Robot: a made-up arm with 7 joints. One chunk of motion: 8 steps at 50 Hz.
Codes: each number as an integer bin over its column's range. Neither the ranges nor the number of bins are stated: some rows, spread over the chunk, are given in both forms.
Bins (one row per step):
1: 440 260 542 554 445 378
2: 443 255 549 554 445 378
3: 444 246 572 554 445 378
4: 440 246 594 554 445 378
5: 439 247 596 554 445 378
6: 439 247 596 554 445 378
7: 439 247 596 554 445 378
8: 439 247 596 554 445 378
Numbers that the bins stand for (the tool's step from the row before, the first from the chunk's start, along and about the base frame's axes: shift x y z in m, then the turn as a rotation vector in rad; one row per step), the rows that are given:
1: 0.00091 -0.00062 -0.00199 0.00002 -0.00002 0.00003
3: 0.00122 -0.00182 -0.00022 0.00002 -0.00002 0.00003
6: 0.00084 -0.00174 0.00120 0.00002 -0.00002 0.00003
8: 0.00084 -0.00174 0.00120 0.00002 -0.00002 0.00003
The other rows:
2: 0.00115 -0.00105 -0.00158 0.00002 -0.00002 0.00003
4: 0.00091 -0.00182 0.00108 0.00002 -0.00002 0.00003
5: 0.00084 -0.00174 0.00120 0.00002 -0.00002 0.00003
7: 0.00084 -0.00174 0.00120 0.00002 -0.00002 0.00003

